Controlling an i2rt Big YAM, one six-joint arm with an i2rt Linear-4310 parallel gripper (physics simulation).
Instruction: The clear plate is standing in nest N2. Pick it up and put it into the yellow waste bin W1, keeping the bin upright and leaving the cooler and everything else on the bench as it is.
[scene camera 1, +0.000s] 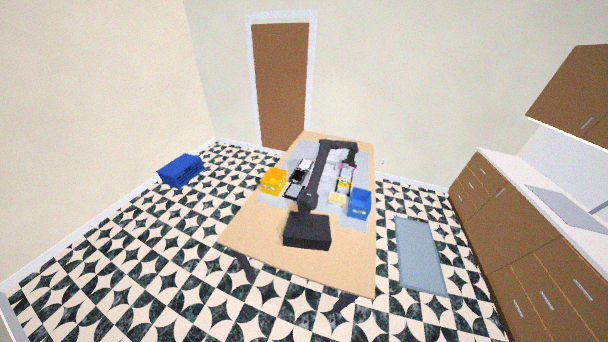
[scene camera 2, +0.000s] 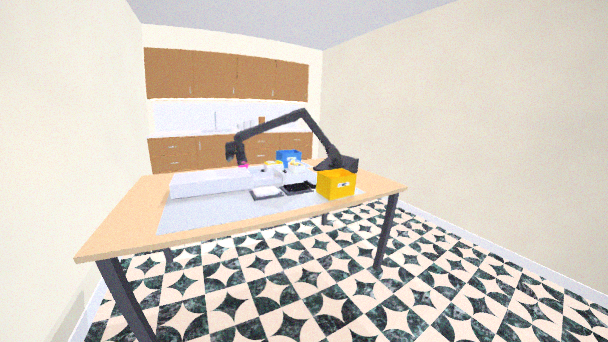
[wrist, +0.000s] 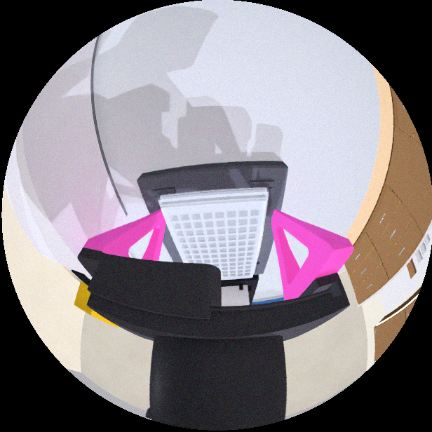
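Seen in the pictures: gripper, between the fingertips: (scene camera 1: 347, 171); arm's base, origin of its link: (scene camera 1: 303, 222) (scene camera 2: 337, 165).
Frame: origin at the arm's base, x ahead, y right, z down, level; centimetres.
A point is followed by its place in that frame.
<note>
A clear plate (wrist: 217, 235) with a grid of wells sits in a dark nest frame (wrist: 215, 173) in the wrist view; no nest label is readable. My gripper (scene camera 1: 348, 166) {x 61.4, y 33.2, z 4.2 cm} (scene camera 2: 243, 165) {x 61.4, y 33.2, z 4.2 cm} (wrist: 218, 215) is open and empty, its pink fingers on either side of the plate in the wrist view. Their exact height over it is hard to tell. The yellow waste bin (scene camera 1: 273, 183) {x 36.6, y -28.1, z 5.8 cm} (scene camera 2: 336, 185) {x 39.2, y -31.5, z -1.8 cm} stands upright on the opposite side of the bench from the nest, near the arm's base; a corner of the bin (wrist: 81, 298) shows in the wrist view.
A blue bin (scene camera 1: 359, 205) {x 22.9, y 38.9, z 5.6 cm} (scene camera 2: 288, 157) {x 23.8, y 30.9, z -2.6 cm} stands on the nest's side, nearer the base. A long white block (scene camera 2: 210, 182) {x 90.7, y 9.5, z -1.5 cm} lies beside the gripper. Other nests hold a white plate (scene camera 2: 266, 191) {x 66.1, y -7.0, z 3.4 cm}, a black rack (scene camera 2: 297, 187) {x 48.6, y -11.5, z 3.6 cm} and a yellow-topped item (scene camera 1: 344, 181) {x 39.4, y 27.6, z -1.8 cm}. A pale yellow box (scene camera 1: 336, 200) {x 19.6, y 20.6, z -0.8 cm} stands near the blue bin.
</note>
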